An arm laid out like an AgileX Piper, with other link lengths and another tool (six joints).
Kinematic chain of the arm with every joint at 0, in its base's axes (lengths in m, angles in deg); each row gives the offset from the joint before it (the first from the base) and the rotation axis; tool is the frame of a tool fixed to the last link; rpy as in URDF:
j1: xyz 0 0 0.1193 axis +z
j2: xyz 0 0 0 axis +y
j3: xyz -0.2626 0 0.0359 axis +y
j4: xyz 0.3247 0 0.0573 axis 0.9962 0 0.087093
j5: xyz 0 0 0 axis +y
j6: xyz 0.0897 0 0.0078 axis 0.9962 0 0.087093
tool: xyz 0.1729 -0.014 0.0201 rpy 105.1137 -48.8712 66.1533
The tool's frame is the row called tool.
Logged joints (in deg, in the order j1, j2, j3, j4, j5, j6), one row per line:
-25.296 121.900 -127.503 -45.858 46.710 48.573
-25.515 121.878 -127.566 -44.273 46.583 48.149
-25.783 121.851 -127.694 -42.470 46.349 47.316
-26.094 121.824 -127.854 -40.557 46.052 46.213
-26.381 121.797 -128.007 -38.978 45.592 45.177
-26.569 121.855 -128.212 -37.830 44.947 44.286
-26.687 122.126 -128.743 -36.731 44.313 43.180
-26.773 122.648 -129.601 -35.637 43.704 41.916
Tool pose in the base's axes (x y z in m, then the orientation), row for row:
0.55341 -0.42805 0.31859 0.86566 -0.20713 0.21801 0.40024
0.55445 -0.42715 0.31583 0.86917 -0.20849 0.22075 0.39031
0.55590 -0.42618 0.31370 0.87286 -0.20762 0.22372 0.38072
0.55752 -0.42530 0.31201 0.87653 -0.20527 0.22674 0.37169
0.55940 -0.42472 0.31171 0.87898 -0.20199 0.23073 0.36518
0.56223 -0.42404 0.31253 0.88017 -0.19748 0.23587 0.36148
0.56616 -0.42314 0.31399 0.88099 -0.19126 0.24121 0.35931
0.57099 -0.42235 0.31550 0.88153 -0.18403 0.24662 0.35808
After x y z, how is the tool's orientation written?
As a quaternion, x y z w.
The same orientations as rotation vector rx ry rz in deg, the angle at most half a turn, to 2 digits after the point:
125.46 -30.02 31.60
126.55 -30.36 32.14
127.66 -30.37 32.72
128.75 -30.15 33.30
129.51 -29.76 34.00
129.91 -29.15 34.81
130.17 -28.26 35.64
130.32 -27.21 36.46

